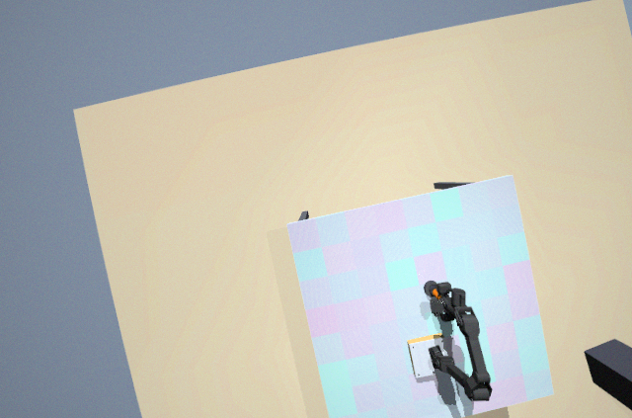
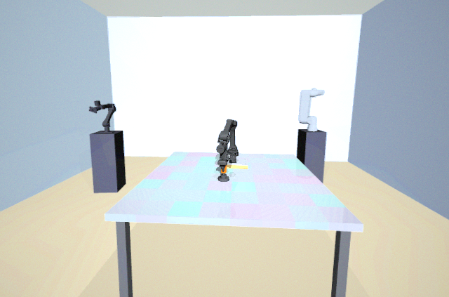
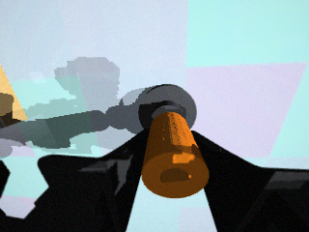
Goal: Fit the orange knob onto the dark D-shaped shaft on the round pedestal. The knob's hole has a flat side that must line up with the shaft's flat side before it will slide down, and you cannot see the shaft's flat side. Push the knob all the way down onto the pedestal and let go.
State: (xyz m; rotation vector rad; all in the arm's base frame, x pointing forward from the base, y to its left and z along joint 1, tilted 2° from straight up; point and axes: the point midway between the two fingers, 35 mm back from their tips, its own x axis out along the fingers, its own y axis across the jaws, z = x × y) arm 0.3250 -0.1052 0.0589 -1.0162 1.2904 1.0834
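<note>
Right now the orange knob is 20 mm above my gripper tip. Also, from my gripper tip: round pedestal (40 mm below).
</note>
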